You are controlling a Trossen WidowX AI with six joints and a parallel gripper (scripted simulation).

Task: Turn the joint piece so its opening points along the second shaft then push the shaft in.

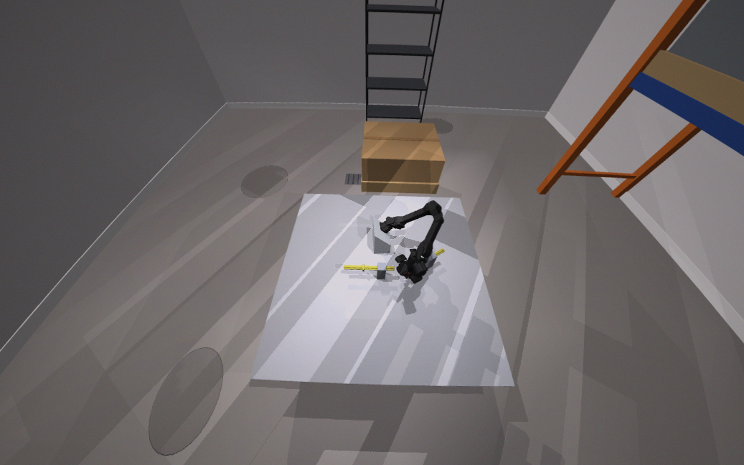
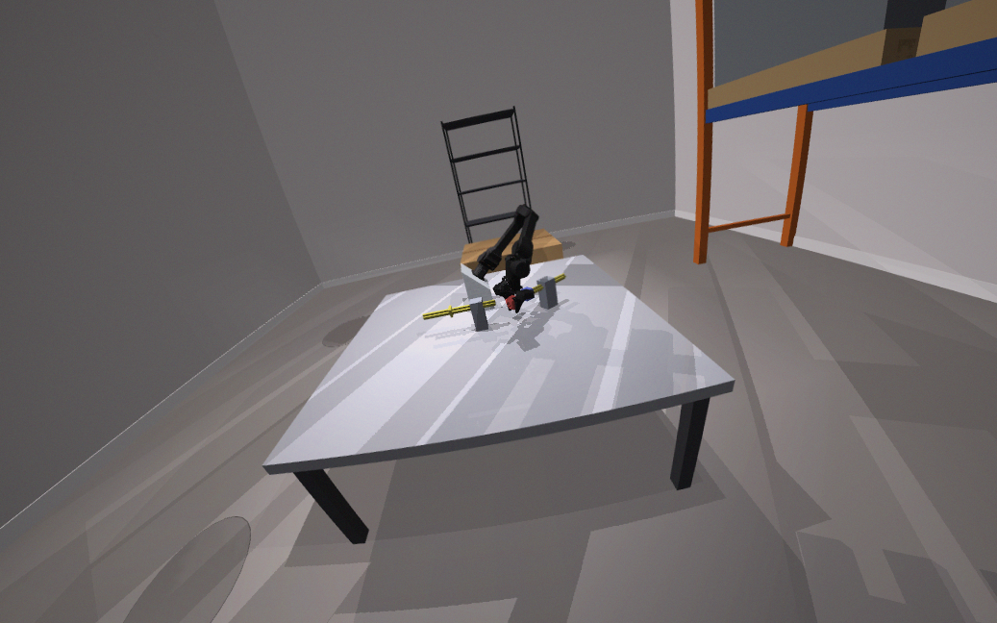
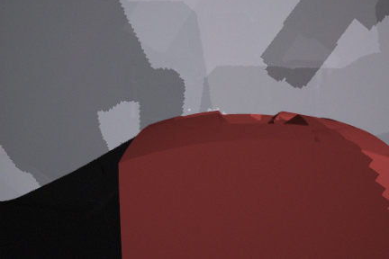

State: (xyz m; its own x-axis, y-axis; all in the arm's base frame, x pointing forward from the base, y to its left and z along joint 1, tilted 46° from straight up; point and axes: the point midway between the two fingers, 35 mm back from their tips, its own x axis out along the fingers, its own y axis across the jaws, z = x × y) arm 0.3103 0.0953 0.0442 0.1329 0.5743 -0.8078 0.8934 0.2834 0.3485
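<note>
Now: gripper tip 4 cm below the red joint piece, 1 cm to the right of it and 1 cm past it.
</note>
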